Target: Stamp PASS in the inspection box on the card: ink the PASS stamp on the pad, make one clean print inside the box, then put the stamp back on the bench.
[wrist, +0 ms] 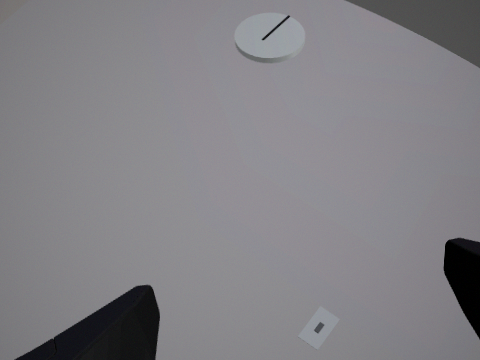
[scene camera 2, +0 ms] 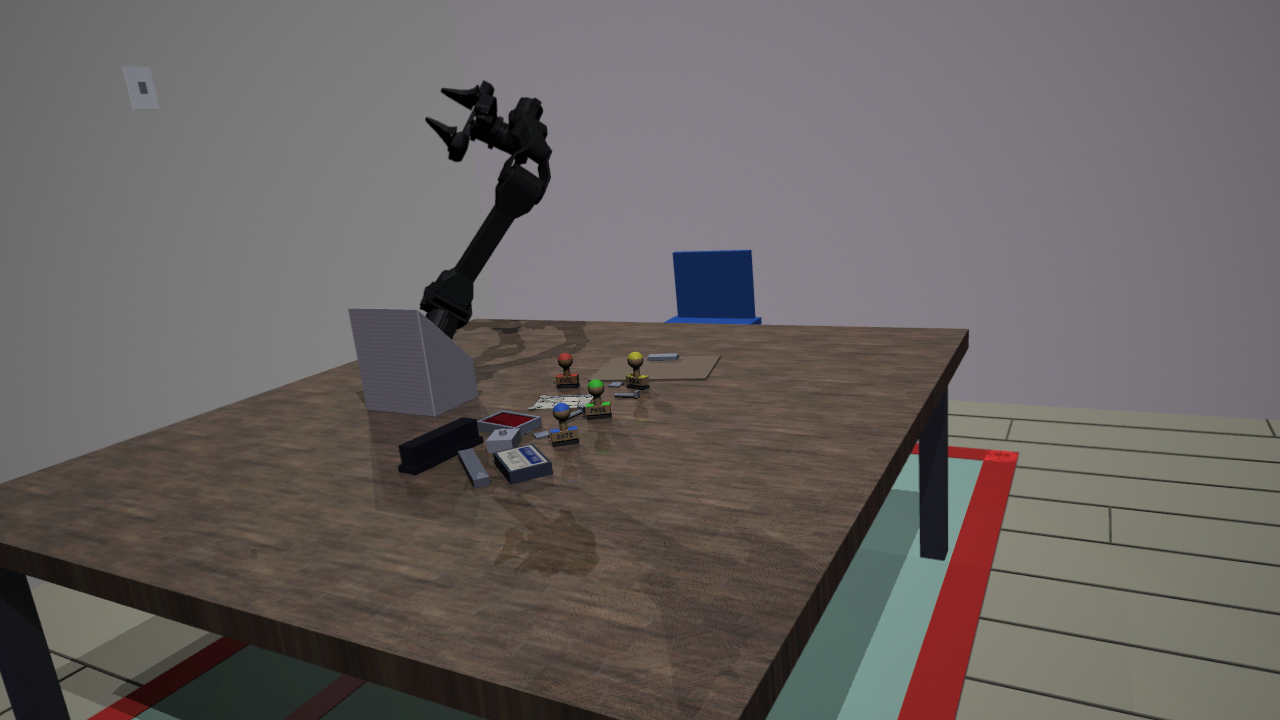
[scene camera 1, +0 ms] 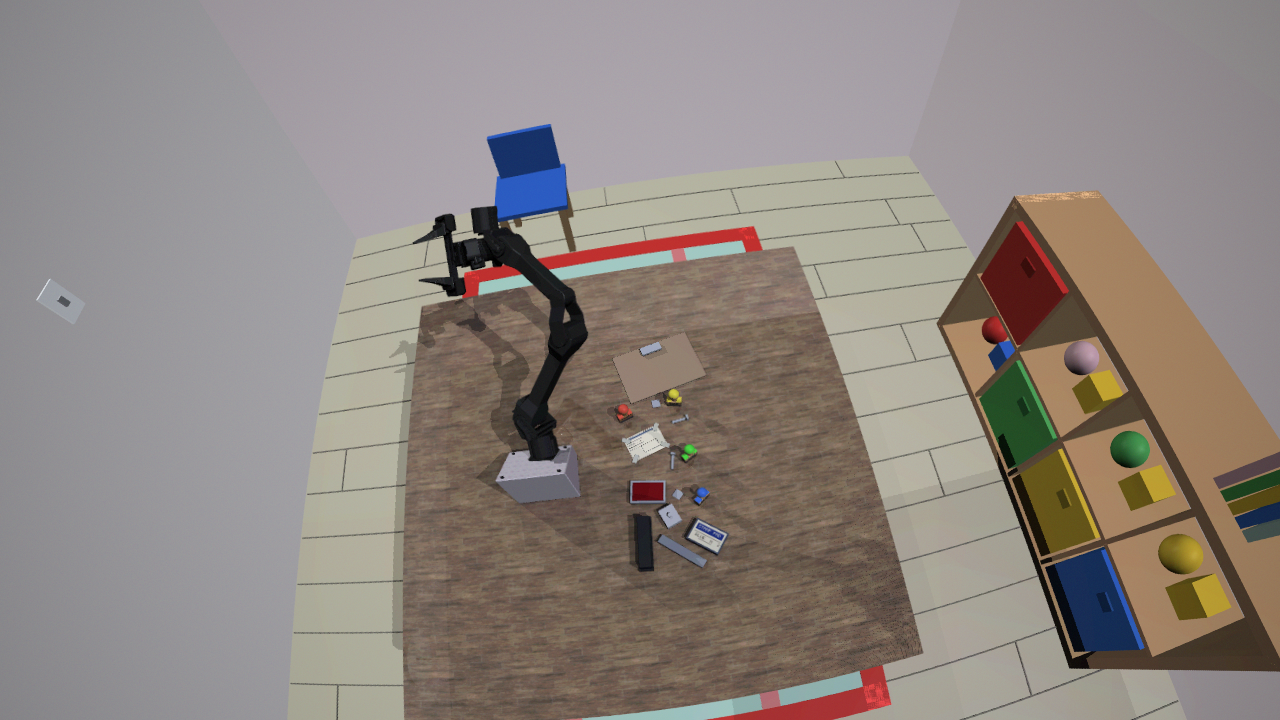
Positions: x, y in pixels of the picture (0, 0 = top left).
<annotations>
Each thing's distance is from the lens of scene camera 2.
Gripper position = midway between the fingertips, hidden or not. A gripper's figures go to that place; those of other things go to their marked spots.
gripper (scene camera 2: 433, 104): 1.89 m
blue-knob stamp (scene camera 2: 564, 435): 1.25 m
</annotations>
